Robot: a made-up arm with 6 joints. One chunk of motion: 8 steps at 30 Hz.
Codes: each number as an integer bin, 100 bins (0 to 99) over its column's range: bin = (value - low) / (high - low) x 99, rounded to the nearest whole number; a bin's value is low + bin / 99 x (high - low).
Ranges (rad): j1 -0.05..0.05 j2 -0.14..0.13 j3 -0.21..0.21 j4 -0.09..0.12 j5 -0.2..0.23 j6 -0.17..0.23
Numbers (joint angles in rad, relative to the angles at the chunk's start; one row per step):
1: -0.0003 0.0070 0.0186 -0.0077 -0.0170 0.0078
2: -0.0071 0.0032 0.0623 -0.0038 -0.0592 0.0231
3: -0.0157 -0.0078 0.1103 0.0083 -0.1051 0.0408
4: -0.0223 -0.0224 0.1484 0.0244 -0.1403 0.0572
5: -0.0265 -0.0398 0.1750 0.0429 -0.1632 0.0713
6: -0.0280 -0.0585 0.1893 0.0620 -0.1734 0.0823
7: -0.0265 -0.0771 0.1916 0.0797 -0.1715 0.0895
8: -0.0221 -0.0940 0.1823 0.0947 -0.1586 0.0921
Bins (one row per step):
1: 49 54 54 39 42 44
2: 42 53 64 41 32 48
3: 34 48 75 46 22 52
4: 27 43 84 54 14 56
5: 23 37 91 63 8 60
6: 22 30 94 72 6 62
7: 23 23 95 80 7 64
8: 28 17 92 87 10 65

